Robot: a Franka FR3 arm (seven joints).
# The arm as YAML. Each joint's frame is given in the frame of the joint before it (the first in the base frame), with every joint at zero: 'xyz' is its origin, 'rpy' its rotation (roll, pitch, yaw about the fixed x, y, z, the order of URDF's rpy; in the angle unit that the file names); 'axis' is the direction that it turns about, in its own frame. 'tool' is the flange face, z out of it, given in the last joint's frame.
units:
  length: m
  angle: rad
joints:
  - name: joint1
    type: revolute
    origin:
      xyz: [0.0, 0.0, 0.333]
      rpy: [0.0, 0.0, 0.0]
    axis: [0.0, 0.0, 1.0]
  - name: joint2
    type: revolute
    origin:
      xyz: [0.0, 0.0, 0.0]
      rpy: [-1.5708, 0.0, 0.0]
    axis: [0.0, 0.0, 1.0]
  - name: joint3
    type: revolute
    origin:
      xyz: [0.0, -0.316, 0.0]
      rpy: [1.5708, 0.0, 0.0]
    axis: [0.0, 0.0, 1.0]
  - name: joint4
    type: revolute
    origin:
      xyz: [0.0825, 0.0, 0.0]
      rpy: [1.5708, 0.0, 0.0]
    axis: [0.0, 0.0, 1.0]
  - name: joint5
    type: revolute
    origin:
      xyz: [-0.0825, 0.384, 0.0]
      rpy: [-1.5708, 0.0, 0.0]
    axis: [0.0, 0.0, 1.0]
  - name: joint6
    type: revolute
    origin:
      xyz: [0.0, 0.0, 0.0]
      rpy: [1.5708, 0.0, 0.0]
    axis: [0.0, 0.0, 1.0]
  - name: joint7
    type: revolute
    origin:
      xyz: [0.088, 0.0, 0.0]
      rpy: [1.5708, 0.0, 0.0]
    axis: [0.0, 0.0, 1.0]
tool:
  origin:
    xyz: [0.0, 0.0, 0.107]
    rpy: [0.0, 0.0, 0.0]
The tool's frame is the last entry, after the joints.
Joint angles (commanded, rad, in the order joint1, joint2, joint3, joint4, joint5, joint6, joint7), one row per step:
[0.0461, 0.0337, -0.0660, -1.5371, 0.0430, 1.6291, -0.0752]
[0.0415, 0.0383, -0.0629, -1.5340, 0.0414, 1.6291, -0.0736]
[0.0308, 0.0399, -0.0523, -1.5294, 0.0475, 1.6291, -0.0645]
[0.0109, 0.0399, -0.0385, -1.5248, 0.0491, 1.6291, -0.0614]
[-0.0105, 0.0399, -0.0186, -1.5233, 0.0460, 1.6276, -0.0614]
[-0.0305, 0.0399, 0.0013, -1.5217, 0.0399, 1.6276, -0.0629]
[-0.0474, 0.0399, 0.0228, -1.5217, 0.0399, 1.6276, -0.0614]
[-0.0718, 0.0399, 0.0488, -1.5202, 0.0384, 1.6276, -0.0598]
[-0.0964, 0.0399, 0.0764, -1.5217, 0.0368, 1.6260, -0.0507]
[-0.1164, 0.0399, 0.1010, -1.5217, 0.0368, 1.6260, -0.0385]
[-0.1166, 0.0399, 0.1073, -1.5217, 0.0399, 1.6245, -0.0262]
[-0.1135, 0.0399, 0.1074, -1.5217, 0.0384, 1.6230, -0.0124]
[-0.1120, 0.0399, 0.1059, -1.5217, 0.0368, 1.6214, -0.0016]
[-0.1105, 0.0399, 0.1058, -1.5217, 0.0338, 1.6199, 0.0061]
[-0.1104, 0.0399, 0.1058, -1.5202, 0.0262, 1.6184, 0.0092]
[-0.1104, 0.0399, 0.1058, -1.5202, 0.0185, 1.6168, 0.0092]
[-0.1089, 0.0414, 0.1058, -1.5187, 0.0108, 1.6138, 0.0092]
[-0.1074, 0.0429, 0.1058, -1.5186, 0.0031, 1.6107, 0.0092]
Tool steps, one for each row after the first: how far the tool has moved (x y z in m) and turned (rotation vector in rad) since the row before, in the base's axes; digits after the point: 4 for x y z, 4 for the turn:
[0.0014, -0.0010, -0.0012, -0.0017, 0.0016, -0.0031]
[0.0006, 0.0005, 0.0013, 0.0069, -0.0027, -0.0092]
[0.0000, -0.0035, 0.0022, 0.0022, -0.0045, -0.0092]
[-0.0002, -0.0014, 0.0006, -0.0023, 0.0001, -0.0015]
[0.0000, -0.0009, 0.0007, -0.0054, -0.0015, 0.0013]
[0.0000, 0.0024, 0.0000, 0.0010, 0.0000, 0.0031]
[0.0000, 0.0004, 0.0007, -0.0004, -0.0015, 0.0000]
[-0.0002, 0.0012, -0.0008, 0.0002, 0.0034, -0.0060]
[0.0000, 0.0023, 0.0001, 0.0018, 0.0004, -0.0076]
[-0.0001, 0.0037, -0.0001, 0.0042, 0.0019, -0.0061]
[-0.0001, 0.0017, -0.0001, -0.0006, 0.0021, -0.0105]
[-0.0002, -0.0001, -0.0002, -0.0010, 0.0021, -0.0107]
[-0.0002, 0.0005, -0.0002, -0.0025, 0.0018, -0.0062]
[-0.0001, -0.0007, 0.0005, -0.0074, 0.0001, -0.0030]
[-0.0002, -0.0008, -0.0002, -0.0077, 0.0016, 0.0000]
[0.0002, 0.0000, -0.0004, -0.0075, 0.0030, 0.0015]
[0.0001, 0.0000, -0.0011, -0.0075, 0.0045, 0.0015]

